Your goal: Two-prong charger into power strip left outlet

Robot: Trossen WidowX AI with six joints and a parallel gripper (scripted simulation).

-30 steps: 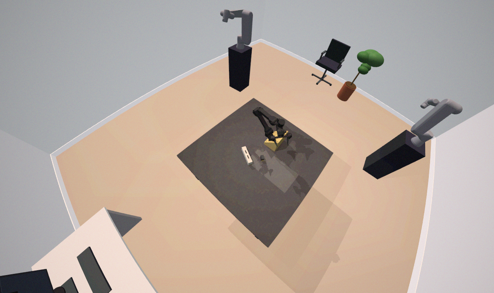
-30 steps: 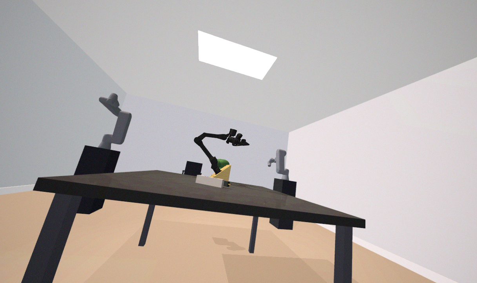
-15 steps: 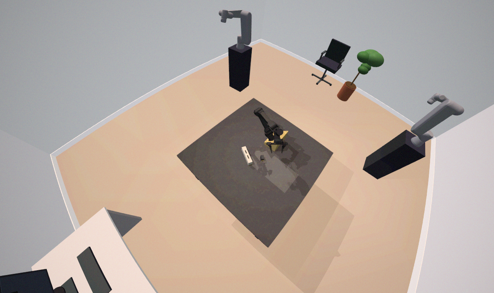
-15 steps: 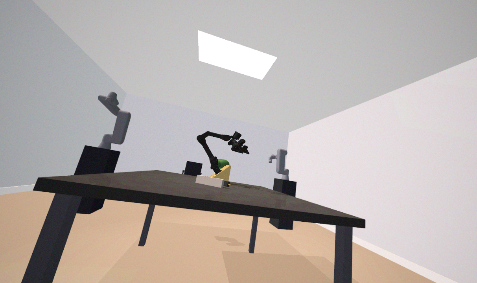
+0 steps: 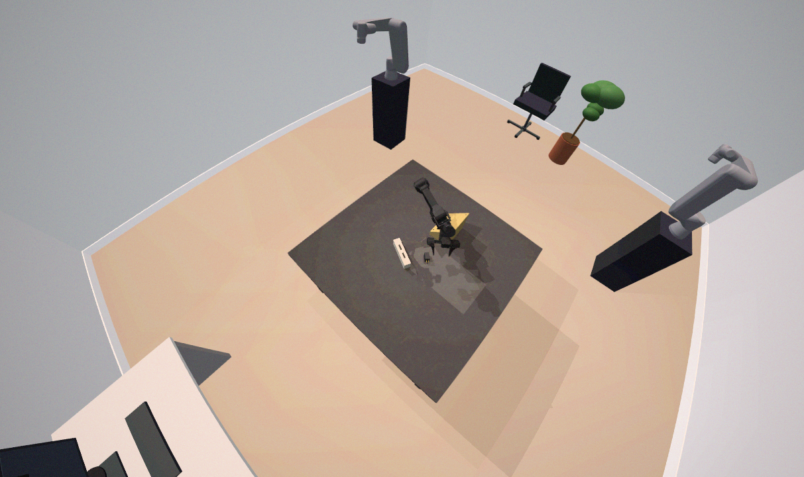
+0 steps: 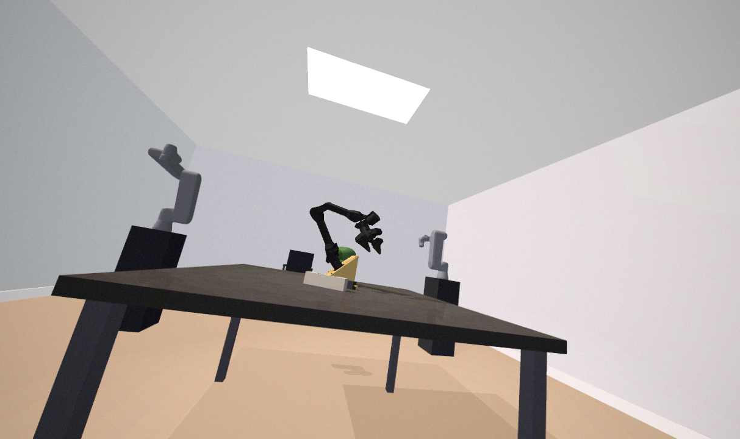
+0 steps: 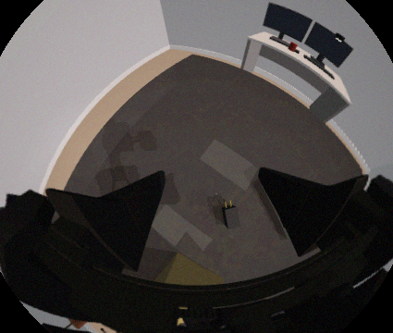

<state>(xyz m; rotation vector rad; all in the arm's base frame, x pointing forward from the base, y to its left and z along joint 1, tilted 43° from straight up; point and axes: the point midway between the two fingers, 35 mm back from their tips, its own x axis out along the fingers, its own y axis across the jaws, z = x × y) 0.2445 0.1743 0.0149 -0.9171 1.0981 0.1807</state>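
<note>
The dark charger is 18 cm below my gripper tip, 8 cm to the right of it and 2 cm behind it.
</note>
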